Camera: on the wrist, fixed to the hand. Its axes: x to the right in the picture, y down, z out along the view.
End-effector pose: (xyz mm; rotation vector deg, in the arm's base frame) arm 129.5 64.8 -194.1 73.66 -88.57 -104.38
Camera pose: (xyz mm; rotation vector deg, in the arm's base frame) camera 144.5 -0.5 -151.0 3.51 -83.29 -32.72
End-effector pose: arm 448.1 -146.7 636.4 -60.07 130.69 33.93
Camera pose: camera 374.3 -158.5 663.8 -46.81 -151.91 -53.66
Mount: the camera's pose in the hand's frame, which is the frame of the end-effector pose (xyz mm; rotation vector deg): 28.7 55.3 -49.6 -4.63 19.79 89.31
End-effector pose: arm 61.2 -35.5 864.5 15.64 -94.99 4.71
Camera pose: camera 94.5 25.0 904.2 -62.05 -66.89 65.36
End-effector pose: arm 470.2 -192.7 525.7 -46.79 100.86 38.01
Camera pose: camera 391.7 -202.4 516.7 37.51 143.73 92.78
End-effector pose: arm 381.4 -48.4 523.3 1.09 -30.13 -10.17
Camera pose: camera 439.7 -0.3 498.2 -24.36 -4.40 74.90
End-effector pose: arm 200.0 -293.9 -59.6 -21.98 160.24 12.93
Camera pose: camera 144.0 -257.7 -16.0 -96.51 -134.36 -29.97
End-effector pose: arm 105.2 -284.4 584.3 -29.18 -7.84 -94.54
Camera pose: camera 144.7 -337.8 540.4 -12.69 28.02 -10.45
